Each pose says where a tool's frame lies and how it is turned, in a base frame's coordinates. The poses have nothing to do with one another.
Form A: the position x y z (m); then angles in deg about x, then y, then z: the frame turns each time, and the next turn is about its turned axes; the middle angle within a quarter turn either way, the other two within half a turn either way.
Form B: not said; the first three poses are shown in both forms.
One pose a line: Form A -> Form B
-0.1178, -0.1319, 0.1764, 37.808, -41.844, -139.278 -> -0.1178, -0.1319, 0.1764, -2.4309, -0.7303, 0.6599
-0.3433, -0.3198, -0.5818, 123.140, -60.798, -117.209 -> -0.3433, -0.3198, -0.5818, -2.0457, -1.0611, 2.1492
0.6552, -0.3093, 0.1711, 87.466, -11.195, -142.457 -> 0.6552, -0.3093, 0.1711, -2.4863, -0.1954, 1.5266
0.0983, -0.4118, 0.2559, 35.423, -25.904, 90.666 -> 0.0983, -0.4118, 0.2559, 1.5824, -0.4521, 0.6182
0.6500, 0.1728, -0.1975, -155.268, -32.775, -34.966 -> 0.6500, 0.1728, -0.1975, -0.6103, -0.5720, -2.7099
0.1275, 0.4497, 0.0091, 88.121, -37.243, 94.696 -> 0.1275, 0.4497, 0.0091, 1.6528, -0.6500, 1.5380
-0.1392, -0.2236, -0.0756, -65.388, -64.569, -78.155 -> -0.1392, -0.2236, -0.0756, -1.3641, -1.1269, -1.1412
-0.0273, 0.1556, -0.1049, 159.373, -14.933, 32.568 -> -0.0273, 0.1556, -0.1049, 0.5684, -0.2606, 2.7816
